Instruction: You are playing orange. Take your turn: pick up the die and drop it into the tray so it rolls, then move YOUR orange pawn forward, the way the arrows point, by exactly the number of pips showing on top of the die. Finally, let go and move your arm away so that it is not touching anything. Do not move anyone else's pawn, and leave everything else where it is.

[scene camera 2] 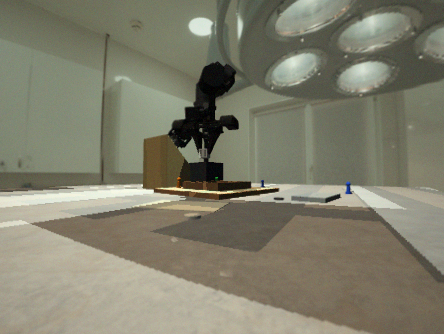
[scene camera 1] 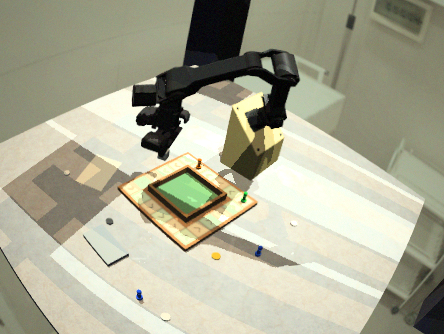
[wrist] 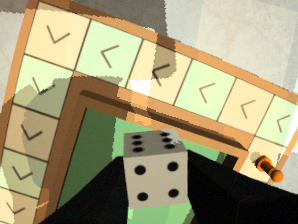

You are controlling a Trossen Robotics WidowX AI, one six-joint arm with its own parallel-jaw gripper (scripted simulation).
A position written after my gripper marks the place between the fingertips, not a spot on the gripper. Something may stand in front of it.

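Scene:
With my gripper [scene camera 2: 204,154] I am holding a white die [wrist: 155,162].

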